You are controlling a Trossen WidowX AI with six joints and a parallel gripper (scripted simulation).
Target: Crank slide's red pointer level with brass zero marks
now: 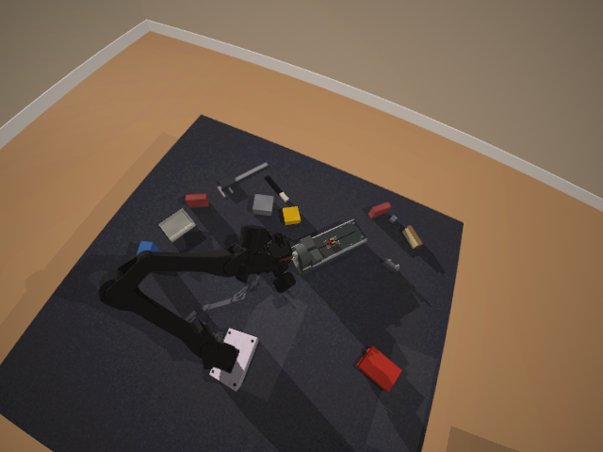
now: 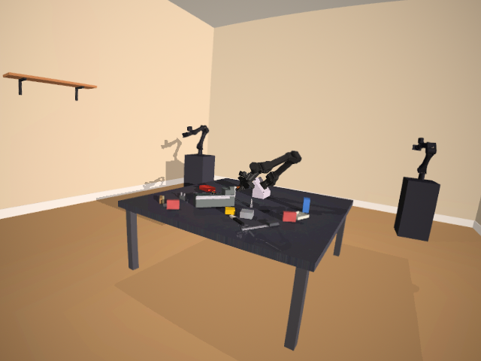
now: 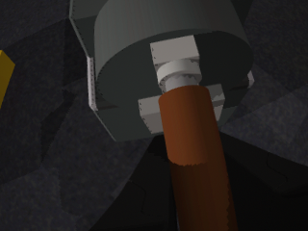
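My gripper tip is now 110 mm to the left of the red pointer, 110 mm short of it and 10 mm above it. The rest, counted from my gripper tip: grey block (200 mm ahead, 170 mm to the left, 80 mm below); yellow block (200 mm ahead, 80 mm below, 50 mm to the left); brown crank handle (20 mm above, 10 mm to the left, 10 mm behind).
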